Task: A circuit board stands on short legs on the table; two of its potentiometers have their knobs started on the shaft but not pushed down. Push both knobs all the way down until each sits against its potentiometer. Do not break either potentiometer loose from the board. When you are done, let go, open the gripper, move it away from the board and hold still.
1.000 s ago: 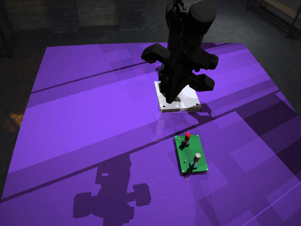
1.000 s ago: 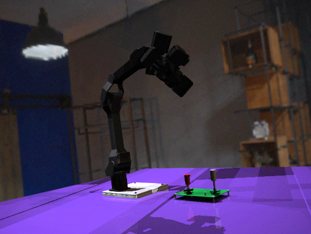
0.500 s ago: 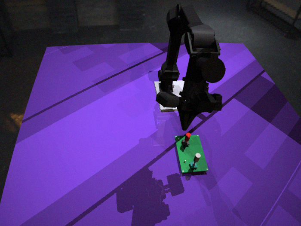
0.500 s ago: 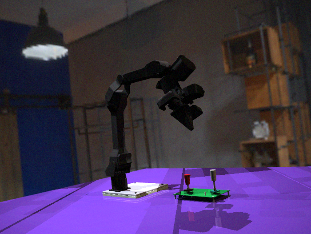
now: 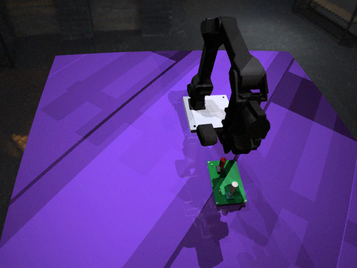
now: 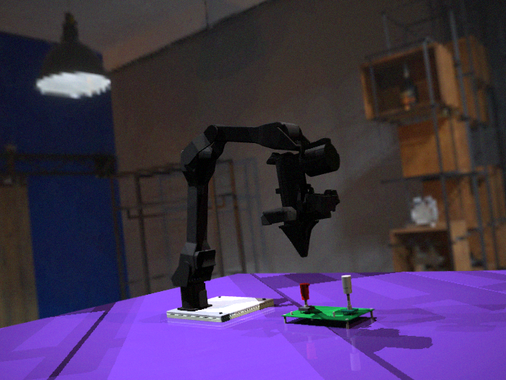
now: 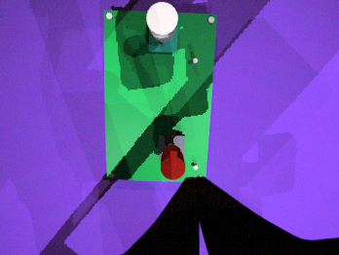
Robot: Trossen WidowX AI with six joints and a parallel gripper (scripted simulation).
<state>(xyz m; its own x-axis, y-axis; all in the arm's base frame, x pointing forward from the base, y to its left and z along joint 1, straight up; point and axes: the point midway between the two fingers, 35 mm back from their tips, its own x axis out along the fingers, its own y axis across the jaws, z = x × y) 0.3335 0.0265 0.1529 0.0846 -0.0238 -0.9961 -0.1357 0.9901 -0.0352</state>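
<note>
Right now my gripper tip is 70 mm above the red knob, 10 mm to the right of it and 10 mm past it. From my gripper tip the other things lie so: tan knob: 80 mm ahead, 60 mm below, 20 mm to the left.
</note>
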